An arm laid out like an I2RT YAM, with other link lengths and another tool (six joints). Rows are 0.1 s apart.
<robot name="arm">
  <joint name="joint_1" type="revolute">
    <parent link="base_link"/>
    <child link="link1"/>
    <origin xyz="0 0 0.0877" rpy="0 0 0"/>
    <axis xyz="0 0 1"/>
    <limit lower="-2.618" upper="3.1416"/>
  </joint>
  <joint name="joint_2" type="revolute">
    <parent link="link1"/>
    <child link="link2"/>
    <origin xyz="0.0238 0.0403 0.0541" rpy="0 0 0"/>
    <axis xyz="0 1 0"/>
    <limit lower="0" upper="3.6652"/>
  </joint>
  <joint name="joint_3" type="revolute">
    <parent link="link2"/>
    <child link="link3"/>
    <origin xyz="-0.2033 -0.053 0" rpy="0 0 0"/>
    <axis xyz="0 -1 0"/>
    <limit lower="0" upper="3.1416"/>
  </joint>
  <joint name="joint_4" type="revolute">
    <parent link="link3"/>
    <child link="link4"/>
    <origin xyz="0.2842 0.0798 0.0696" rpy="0 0 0"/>
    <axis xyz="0 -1 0"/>
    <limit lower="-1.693" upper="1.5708"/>
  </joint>
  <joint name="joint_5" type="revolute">
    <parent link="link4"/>
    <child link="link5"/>
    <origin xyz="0.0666 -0.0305 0.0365" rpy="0 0 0"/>
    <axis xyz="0 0 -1"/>
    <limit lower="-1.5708" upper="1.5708"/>
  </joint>
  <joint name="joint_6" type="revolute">
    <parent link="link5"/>
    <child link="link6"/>
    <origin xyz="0.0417 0 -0.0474" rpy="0 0 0"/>
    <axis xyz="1 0 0"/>
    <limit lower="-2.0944" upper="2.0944"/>
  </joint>
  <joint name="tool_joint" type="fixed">
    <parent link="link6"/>
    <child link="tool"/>
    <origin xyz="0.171 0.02 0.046" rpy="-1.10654 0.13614 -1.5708"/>
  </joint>
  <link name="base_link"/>
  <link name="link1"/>
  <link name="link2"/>
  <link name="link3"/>
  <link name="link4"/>
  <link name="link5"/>
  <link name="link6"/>
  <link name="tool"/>
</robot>
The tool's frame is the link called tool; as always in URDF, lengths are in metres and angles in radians.
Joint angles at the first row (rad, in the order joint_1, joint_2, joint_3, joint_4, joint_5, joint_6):
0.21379 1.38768 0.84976 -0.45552 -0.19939 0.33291
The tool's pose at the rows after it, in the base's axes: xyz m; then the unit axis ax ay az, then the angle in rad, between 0 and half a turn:
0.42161 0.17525 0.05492 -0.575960 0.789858 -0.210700 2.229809
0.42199 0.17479 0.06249 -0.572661 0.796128 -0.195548 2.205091
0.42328 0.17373 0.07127 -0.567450 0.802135 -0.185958 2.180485
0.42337 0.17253 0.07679 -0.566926 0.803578 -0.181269 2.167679
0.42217 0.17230 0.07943 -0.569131 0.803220 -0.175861 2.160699
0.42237 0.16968 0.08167 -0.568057 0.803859 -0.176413 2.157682
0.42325 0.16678 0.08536 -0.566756 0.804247 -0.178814 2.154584
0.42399 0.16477 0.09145 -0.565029 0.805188 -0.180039 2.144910
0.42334 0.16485 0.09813 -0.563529 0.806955 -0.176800 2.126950
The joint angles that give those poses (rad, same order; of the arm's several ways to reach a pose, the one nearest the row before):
0.18694 1.37008 0.84828 -0.46393 -0.25098 0.31916
0.16329 1.35516 0.84896 -0.47258 -0.29906 0.31402
0.14421 1.33799 0.84974 -0.47763 -0.33540 0.31518
0.13163 1.32592 0.85134 -0.48661 -0.35583 0.30848
0.12266 1.31871 0.85154 -0.49608 -0.37311 0.29817
0.11367 1.31111 0.85099 -0.50215 -0.37865 0.29294
0.10533 1.30322 0.85488 -0.51105 -0.38101 0.28826
0.09709 1.28987 0.85822 -0.51952 -0.38835 0.28596
0.08951 1.27054 0.85377 -0.52218 -0.40632 0.28647

